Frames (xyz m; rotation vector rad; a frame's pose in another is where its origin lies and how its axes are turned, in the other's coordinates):
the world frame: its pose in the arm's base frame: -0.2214 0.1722 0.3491 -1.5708 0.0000 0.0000
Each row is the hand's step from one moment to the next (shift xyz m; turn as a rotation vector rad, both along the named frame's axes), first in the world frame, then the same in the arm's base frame.
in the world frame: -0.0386 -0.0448 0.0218 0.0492 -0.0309 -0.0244
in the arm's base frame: -0.0386 0.0218 0.0448 0.0492 -0.0244 0.0309
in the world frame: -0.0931 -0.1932 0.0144 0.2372 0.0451 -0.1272
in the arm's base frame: -0.0931 0.0144 0.1932 0.2372 -0.1272 -0.0451
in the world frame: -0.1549 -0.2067 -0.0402 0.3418 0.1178 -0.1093
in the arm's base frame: -0.1549 -0.0402 0.2067 0.3418 -0.1093 -0.1178
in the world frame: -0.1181 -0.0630 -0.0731 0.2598 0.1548 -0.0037
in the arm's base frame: -0.1181 -0.0731 0.0630 0.2598 -0.0037 -0.1548
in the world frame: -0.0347 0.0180 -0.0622 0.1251 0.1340 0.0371
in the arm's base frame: -0.0347 -0.0622 -0.0180 0.1251 0.0371 -0.1340
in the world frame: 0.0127 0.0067 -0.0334 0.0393 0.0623 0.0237
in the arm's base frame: 0.0127 -0.0334 -0.0067 0.0393 0.0237 -0.0623
